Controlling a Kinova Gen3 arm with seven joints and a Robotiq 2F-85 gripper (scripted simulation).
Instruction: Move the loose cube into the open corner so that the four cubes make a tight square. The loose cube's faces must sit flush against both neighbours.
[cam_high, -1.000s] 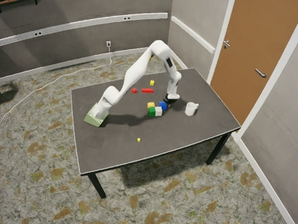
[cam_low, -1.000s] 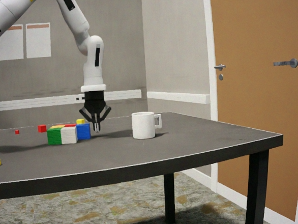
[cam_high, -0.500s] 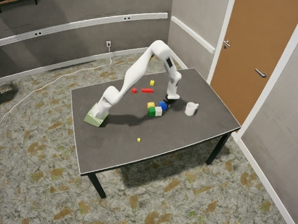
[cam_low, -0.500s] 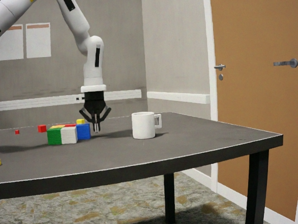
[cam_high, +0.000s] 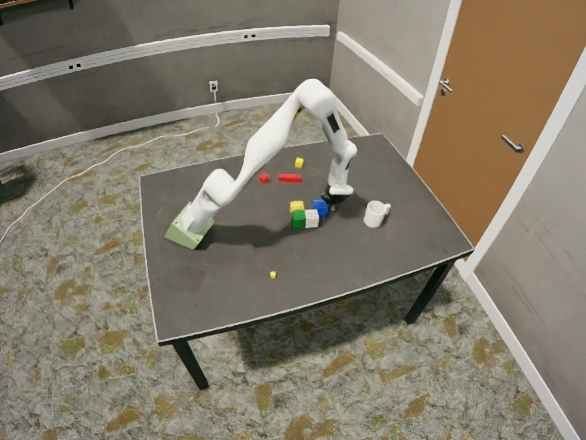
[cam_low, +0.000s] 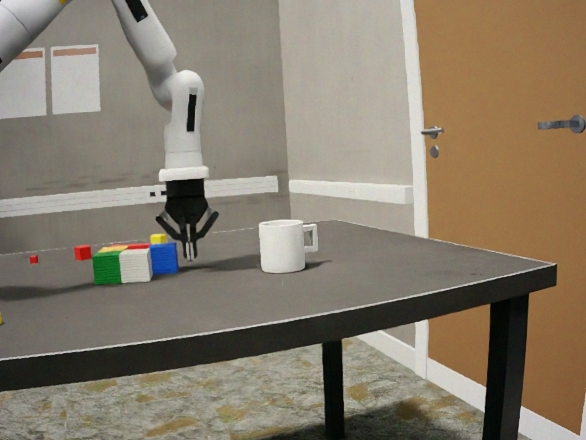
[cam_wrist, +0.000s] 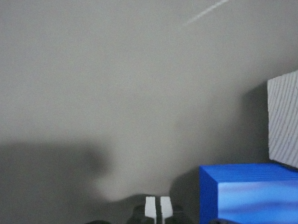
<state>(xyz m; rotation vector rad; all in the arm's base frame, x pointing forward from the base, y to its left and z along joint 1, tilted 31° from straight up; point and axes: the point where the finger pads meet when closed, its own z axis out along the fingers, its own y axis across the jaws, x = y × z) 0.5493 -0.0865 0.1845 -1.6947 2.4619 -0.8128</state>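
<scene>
Now: hand 5 cm past the blue cube, 2 cm to the right of it and 1 cm above it. From my hand the other things lie so: white mug: 13 cm ahead, 13 cm to the right; then tiny yellow cube: 39 cm behind, 16 cm to the right, 3 cm below; then red bar: 5 cm behind, 26 cm to the left, 2 cm below.
</scene>
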